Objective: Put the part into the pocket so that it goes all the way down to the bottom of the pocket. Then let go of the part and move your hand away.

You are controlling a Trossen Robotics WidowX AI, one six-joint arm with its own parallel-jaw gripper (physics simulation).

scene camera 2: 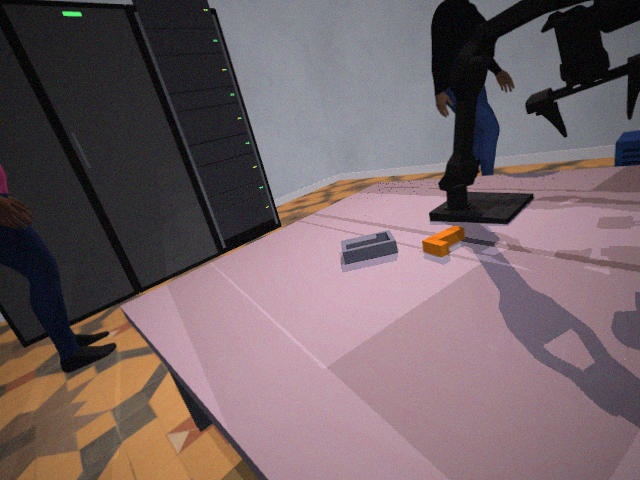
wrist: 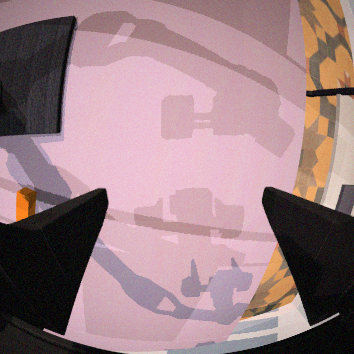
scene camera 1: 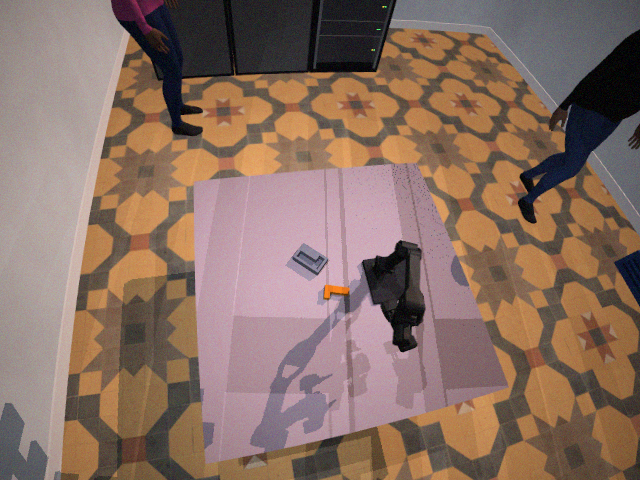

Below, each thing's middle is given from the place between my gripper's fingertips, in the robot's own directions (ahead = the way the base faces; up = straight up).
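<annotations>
Orange L-shaped part (scene camera 2: 438,244): 20 cm below my hand, 9 cm ahead of it, 28 cm to the right of it. Grey pocket block (scene camera 2: 383,243): a good way below my hand, some way ahead of it and far to the right of it.
</annotations>
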